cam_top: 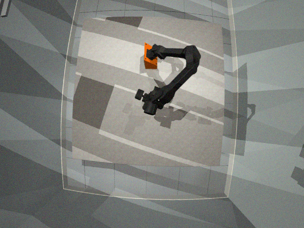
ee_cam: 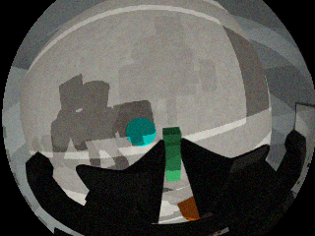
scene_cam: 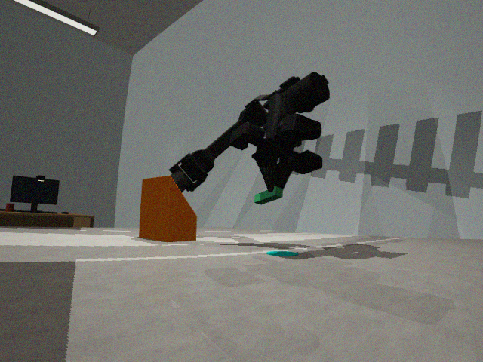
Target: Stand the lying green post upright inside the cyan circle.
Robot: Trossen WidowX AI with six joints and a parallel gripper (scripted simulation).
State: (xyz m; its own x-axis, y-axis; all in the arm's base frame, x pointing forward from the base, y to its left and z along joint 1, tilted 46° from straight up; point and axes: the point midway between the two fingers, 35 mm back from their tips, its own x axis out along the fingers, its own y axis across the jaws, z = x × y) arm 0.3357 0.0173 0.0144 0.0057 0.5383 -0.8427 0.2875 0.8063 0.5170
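Right now the cyan circle is 110 mm below my gripper tip and 30 mm to the left of it. From my gripper tip the other things lie so: green post (20 mm behind, 10 mm to the left).
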